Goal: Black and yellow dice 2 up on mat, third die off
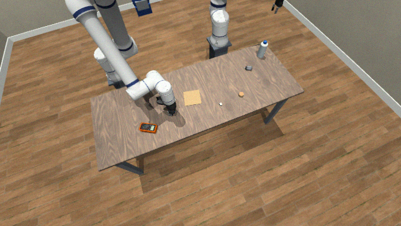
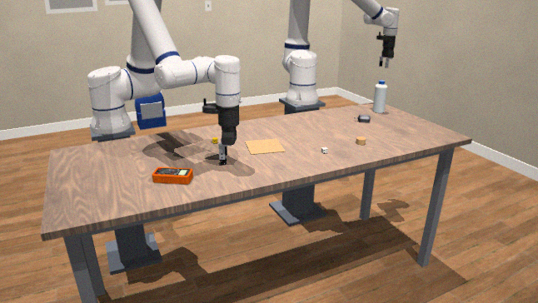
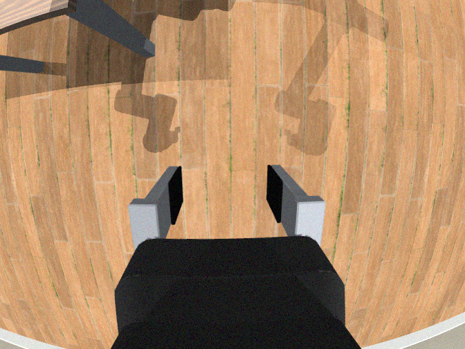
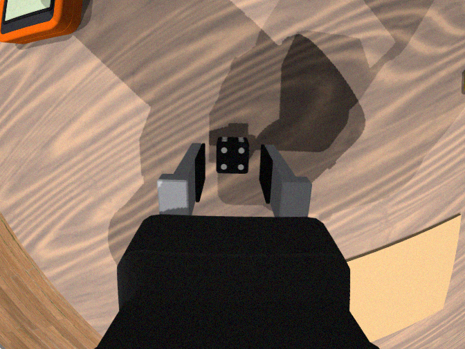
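Now: right hand 3 cm above the black die. From my right hand the other things lie so: tan mat (8 cm behind, 21 cm to the left, 4 cm below); then white die (8 cm ahead, 40 cm to the left, 3 cm below); then yellow die (22 cm behind, 4 cm to the left, 3 cm below).
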